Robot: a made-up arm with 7 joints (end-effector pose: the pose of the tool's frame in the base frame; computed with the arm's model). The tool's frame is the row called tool. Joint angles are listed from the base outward.
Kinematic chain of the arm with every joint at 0, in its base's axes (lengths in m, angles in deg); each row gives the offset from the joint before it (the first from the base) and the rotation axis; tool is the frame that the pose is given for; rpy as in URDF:
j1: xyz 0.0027 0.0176 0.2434 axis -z
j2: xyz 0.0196 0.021 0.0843 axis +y
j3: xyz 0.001 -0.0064 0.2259 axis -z
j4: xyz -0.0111 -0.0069 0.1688 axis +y
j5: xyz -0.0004 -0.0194 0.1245 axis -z
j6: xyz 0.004 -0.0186 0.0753 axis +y
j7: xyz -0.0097 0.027 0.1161 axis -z
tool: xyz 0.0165 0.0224 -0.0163 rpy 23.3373 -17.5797 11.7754
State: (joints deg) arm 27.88 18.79 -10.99 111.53 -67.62 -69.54 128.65
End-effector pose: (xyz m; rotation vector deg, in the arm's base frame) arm 0.2781 -0.1958 0.5619 0.89 78.50 -120.91
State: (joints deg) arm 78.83 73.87 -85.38 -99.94 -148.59 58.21 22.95
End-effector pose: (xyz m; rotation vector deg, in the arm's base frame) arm -0.1579 -0.2826 0.4214 -46.39 -40.69 31.69
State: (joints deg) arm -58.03 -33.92 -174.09 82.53 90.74 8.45 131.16
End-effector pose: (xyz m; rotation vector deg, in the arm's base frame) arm -0.3138 -0.3297 0.5493 93.10 -108.74 12.70
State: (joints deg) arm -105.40 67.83 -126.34 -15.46 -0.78 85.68 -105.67
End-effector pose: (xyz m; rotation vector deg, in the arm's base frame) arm -0.1971 0.6103 0.5805 20.71 -61.33 35.09
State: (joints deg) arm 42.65 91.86 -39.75 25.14 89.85 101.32 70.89
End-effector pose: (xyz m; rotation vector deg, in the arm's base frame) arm 0.3834 -0.3929 0.1844 55.81 -134.12 39.62
